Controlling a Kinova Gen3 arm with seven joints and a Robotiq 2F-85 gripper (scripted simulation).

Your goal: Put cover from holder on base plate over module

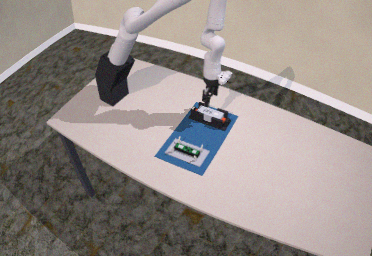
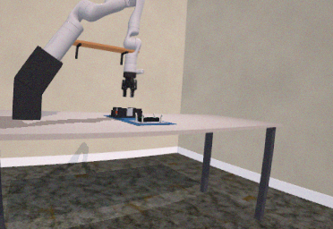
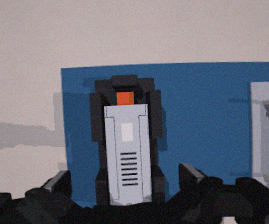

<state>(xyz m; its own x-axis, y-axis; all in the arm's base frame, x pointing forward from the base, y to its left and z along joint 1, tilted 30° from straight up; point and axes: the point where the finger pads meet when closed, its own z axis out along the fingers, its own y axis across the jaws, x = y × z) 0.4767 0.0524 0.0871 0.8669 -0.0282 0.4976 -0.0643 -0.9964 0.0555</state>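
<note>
Right now my hand is 9 cm above the light grey cover.
</note>
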